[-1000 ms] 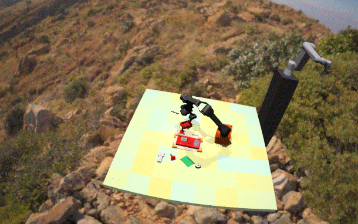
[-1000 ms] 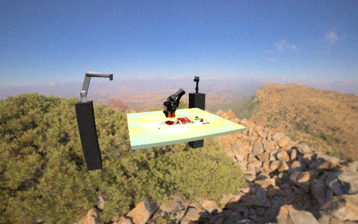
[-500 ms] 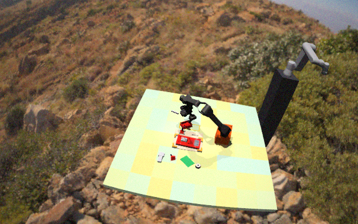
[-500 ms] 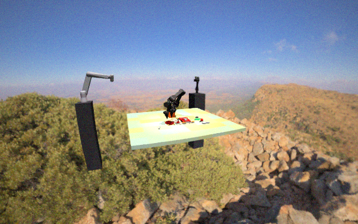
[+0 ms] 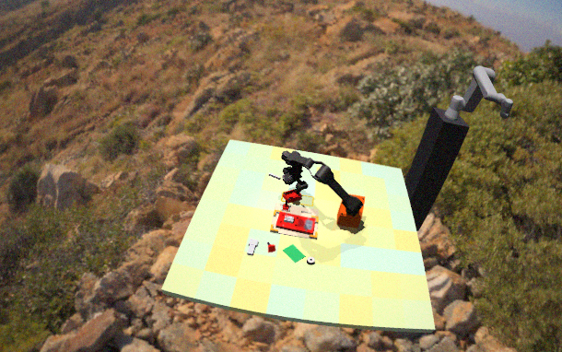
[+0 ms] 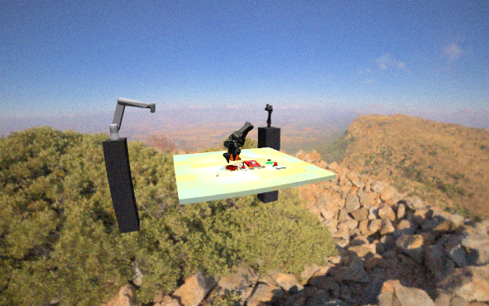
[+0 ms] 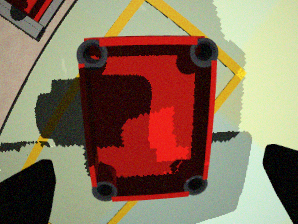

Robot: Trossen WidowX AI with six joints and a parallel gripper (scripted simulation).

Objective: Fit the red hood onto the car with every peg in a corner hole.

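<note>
Right now my gripper tip is 50 mm above the red hood. The rest, counted from my gripper tip: white piece: 180 mm ahead, 410 mm to the left, 60 mm below; white wheel: 110 mm behind, 470 mm to the left, 50 mm below; green flat tile: 30 mm behind, 420 mm to the left, 60 mm below.
</note>
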